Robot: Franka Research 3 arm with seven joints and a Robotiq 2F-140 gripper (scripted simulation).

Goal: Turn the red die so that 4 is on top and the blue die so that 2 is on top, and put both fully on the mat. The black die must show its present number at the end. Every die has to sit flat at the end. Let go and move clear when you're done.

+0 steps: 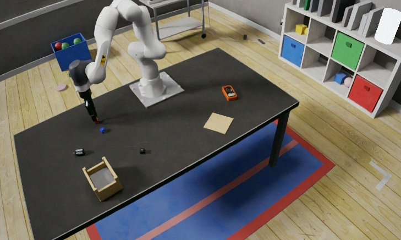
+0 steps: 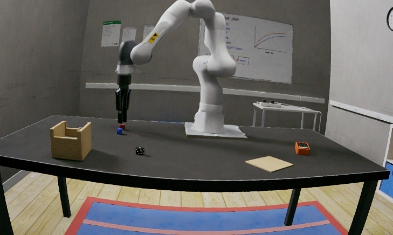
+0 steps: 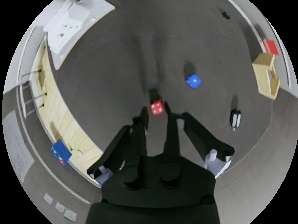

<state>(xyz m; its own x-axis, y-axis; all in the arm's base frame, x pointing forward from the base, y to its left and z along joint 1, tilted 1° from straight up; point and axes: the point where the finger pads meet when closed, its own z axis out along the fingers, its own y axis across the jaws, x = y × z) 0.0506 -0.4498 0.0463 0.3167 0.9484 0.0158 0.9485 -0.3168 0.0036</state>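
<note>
The red die lies 5 cm below my hand. From my hand the other things lie so: dark object 20 cm ahead, 18 cm to the right, 5 cm below; then black die 41 cm ahead, 16 cm to the left, 5 cm below; then blue die 11 cm ahead, 1 cm to the left, 5 cm below.
</note>
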